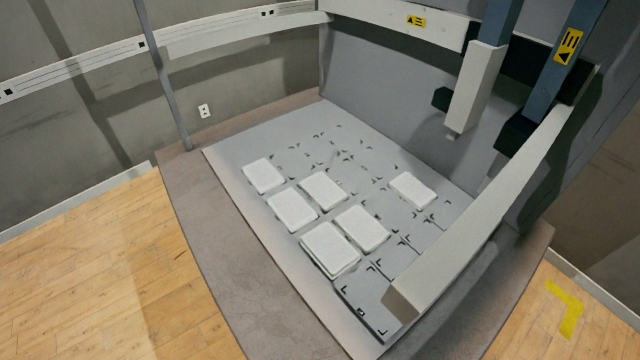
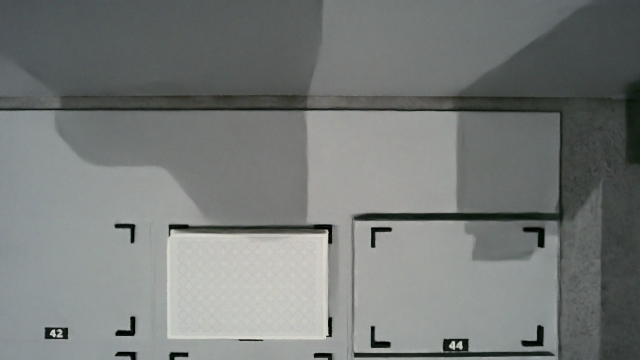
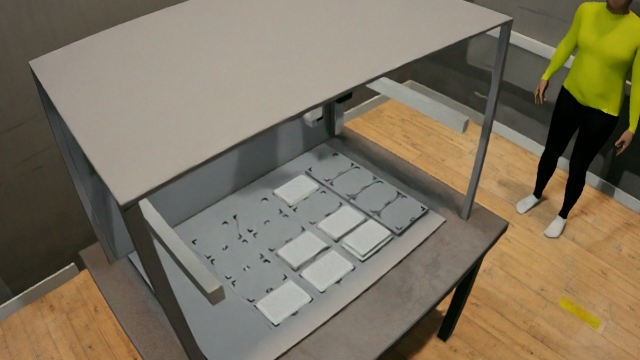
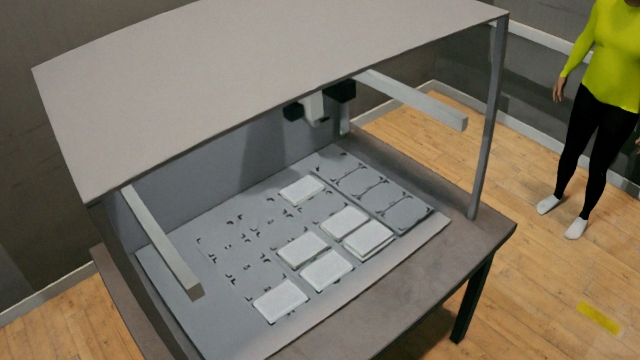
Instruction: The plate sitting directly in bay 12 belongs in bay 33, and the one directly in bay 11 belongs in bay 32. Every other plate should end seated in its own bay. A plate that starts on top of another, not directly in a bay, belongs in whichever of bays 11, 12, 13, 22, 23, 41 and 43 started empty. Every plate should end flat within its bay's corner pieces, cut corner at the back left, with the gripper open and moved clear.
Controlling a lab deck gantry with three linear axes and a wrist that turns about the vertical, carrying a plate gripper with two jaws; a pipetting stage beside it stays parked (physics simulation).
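Places are measured from the robot's base along level axes (x back, y right, z up), in metres.
Pixels of known places: gripper, fingertip midpoint: (image 3: 328, 126) (image 4: 334, 126); robot's base at its link origin: (image 1: 242, 170) (image 3: 275, 325) (image 4: 271, 324).
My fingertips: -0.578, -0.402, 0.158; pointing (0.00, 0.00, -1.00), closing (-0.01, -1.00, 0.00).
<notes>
Ahead of a thing's pixels: the offset from my fingertips to its top centre, as dx, dy, dz. "pt": to the spot under its first point.
A plate {+0.514, +0.359, -0.144} (image 1: 262, 175) (image 3: 284, 302) (image 4: 280, 301) lies in bay 11 and another plate {+0.350, +0.359, -0.144} (image 1: 292, 209) (image 3: 327, 270) (image 4: 326, 270) in bay 12. Two stacked plates {+0.186, +0.359, -0.131} (image 1: 330, 249) (image 3: 366, 238) (image 4: 368, 238) stand at bay 13. One plate {+0.350, +0.252, -0.144} (image 1: 322, 191) (image 3: 302, 249) (image 4: 303, 248) lies in bay 22, one plate {+0.186, +0.252, -0.144} (image 1: 361, 228) (image 3: 342, 222) (image 4: 344, 222) in bay 23, and one plate {+0.186, +0.038, -0.144} (image 1: 412, 190) (image 2: 247, 285) (image 3: 296, 190) (image 4: 301, 190) in bay 43. Bays 32, 33 and 41 hold no plate. Cut corners are too small to tell. My gripper is high at the back right; its jaws cannot be made out.
Bay 44 {pt +0.023, +0.084, -0.144} (image 2: 455, 345) is beside bay 43, on a raised strip along the right side. The white pipetting stage (image 1: 472, 87) (image 4: 312, 107) hangs high at the back. A beam (image 1: 480, 220) (image 3: 420, 105) (image 4: 412, 100) runs above the right side. Walls and posts enclose the deck.
</notes>
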